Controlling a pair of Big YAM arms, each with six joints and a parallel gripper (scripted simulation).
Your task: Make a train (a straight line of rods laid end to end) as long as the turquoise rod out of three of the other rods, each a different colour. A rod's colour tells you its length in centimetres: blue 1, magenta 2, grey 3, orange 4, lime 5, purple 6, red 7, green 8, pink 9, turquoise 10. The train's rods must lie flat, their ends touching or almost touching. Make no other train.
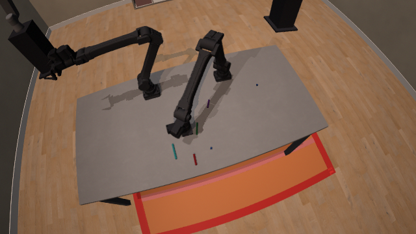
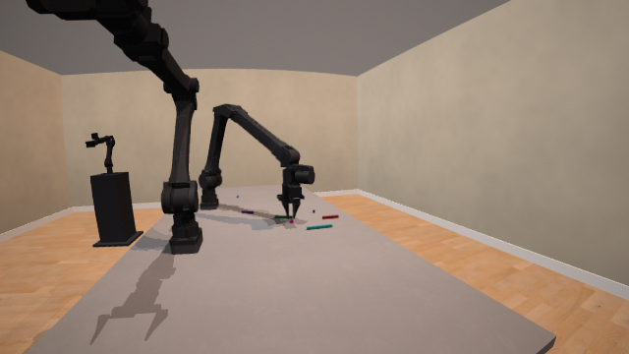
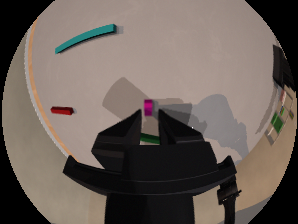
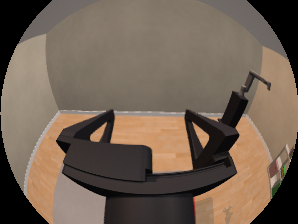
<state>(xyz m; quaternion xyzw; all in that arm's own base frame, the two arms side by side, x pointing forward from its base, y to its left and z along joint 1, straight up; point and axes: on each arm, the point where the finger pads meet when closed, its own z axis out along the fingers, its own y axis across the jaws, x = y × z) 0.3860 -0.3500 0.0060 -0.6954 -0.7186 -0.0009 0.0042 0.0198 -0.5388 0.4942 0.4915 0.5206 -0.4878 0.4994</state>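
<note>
The magenta rod is 2 cm below my left hand. The rest, counted from my left hand: turquoise rod 9 cm ahead, 11 cm to the right, 2 cm below; then red rod 17 cm ahead, 2 cm below; then green rod 2 cm behind, 7 cm to the left, 2 cm below.
</note>
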